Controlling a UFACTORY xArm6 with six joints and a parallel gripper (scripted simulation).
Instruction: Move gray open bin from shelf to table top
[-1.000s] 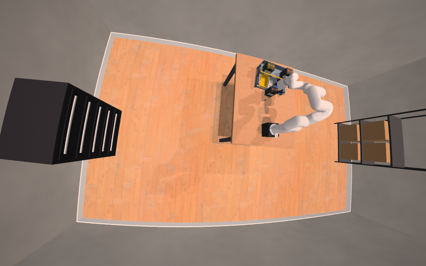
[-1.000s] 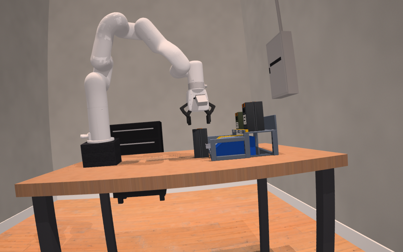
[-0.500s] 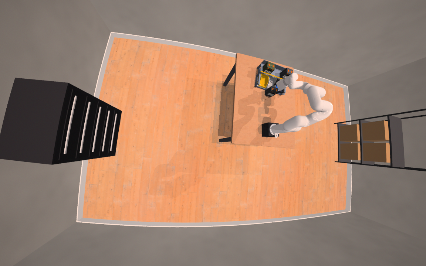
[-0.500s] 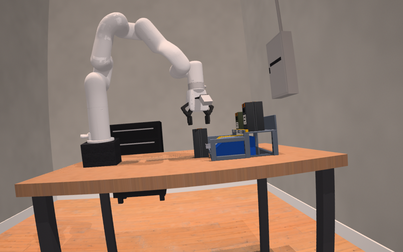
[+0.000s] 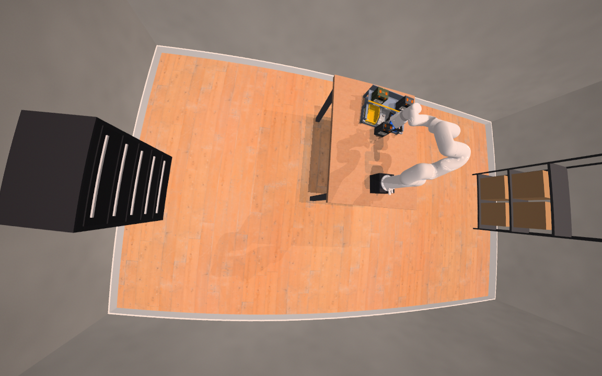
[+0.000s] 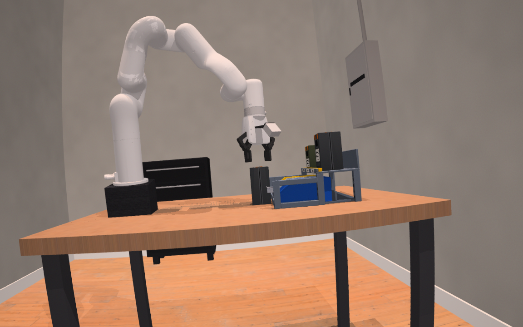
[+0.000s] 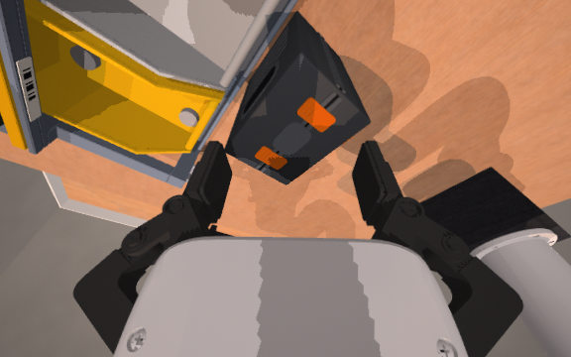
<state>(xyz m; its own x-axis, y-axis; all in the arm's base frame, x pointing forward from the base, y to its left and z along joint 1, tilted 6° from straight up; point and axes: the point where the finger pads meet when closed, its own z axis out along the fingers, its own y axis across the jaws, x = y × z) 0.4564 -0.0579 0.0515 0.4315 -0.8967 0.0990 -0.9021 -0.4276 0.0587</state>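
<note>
Right now the black box is 90 mm below my hand. From my hand the other things lie so: blue bin 140 mm to the right, 120 mm below, 100 mm ahead; gray open bin 130 mm ahead, 120 mm below, 40 mm to the right; yellow bin 160 mm ahead, 120 mm below, 70 mm to the left.
</note>
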